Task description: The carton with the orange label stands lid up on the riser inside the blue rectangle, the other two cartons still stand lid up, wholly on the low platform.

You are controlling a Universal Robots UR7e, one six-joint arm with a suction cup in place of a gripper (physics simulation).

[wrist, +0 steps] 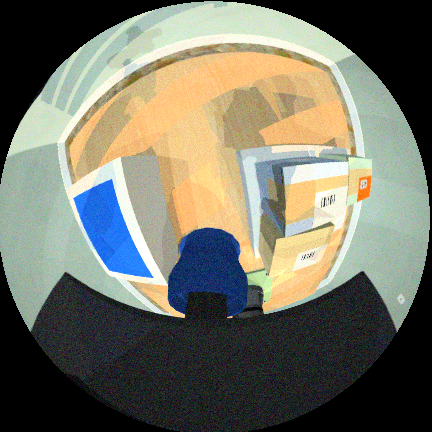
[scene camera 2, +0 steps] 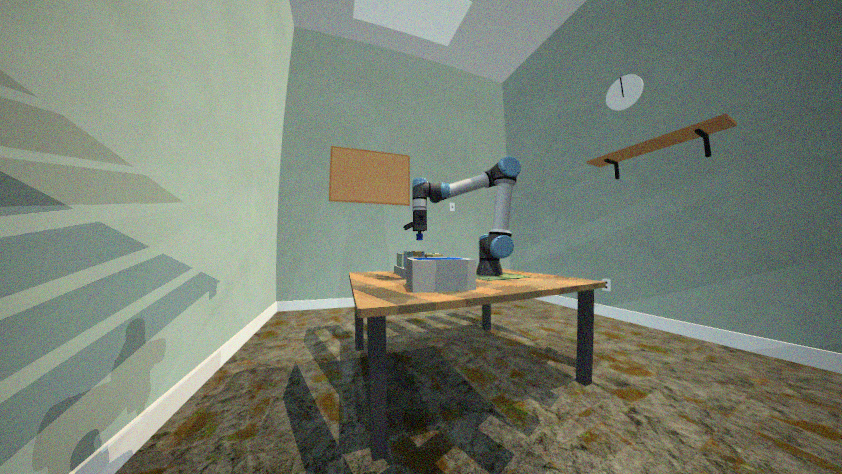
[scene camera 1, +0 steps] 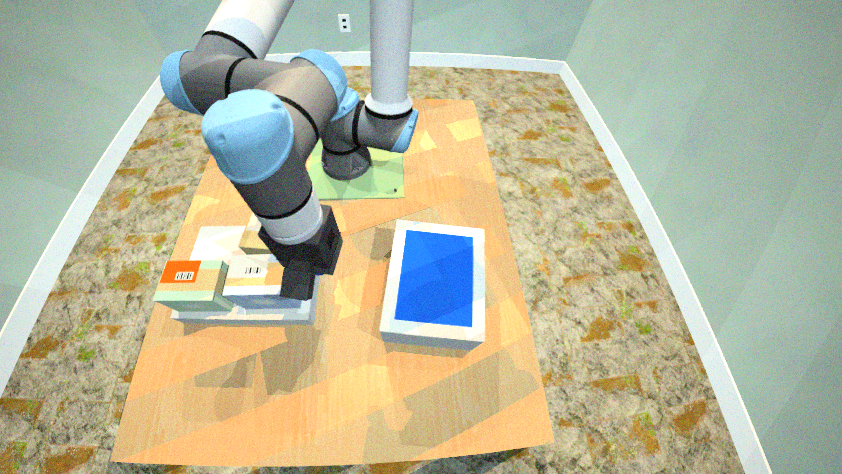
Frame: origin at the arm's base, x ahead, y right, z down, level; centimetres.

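Seen in the pictures: end effector, tool point: (wrist: 209, 253) (scene camera 2: 419, 240); arm's base, origin of the base link: (scene camera 2: 489, 274) (scene camera 1: 346, 161).
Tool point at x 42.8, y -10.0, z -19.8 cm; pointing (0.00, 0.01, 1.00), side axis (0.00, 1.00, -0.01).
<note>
Offsets run from my tool point to a thing's top centre. "spot": to the spot under its first point. Level surfaces: height alone.
The carton with the orange label @(dz +7.6, dx +5.0, dy +29.6 cm) (scene camera 1: 209, 276) (wrist: 354, 172) stands lid up at the left end of the low platform @(dz +15.7, dx -2.4, dy +22.7 cm) (scene camera 1: 253, 318) (wrist: 247, 180). A carton with blue-grey sides and a white label @(spot: dz +6.0, dx +3.7, dy +17.4 cm) (scene camera 1: 238, 281) (wrist: 300, 200) stands lid up beside it. A tan carton @(dz +7.7, dx -9.4, dy +15.8 cm) (scene camera 1: 252, 240) (wrist: 285, 247) stands lid up behind, partly hidden by the arm in scene camera 1. The riser @(dz +8.5, dx -5.2, dy -21.0 cm) (scene camera 1: 430, 336) (scene camera 2: 441, 276) (wrist: 147, 192) bears the blue rectangle @(dz +8.5, dx -5.2, dy -21.0 cm) (scene camera 1: 436, 276) (wrist: 107, 225), with no carton on it. My suction gripper (scene camera 2: 419, 237) (wrist: 209, 242) is open, holds nothing and hangs above carton height, near the platform's right side.
The arm's base stands on a green plate (scene camera 1: 359, 187) at the back of the wooden table @(dz +20.5 cm) (scene camera 1: 329, 376) (scene camera 2: 518, 289). The riser stands to the right of the platform, with a stretch of table between them. A wall shelf (scene camera 2: 665, 141) hangs beyond the table.
</note>
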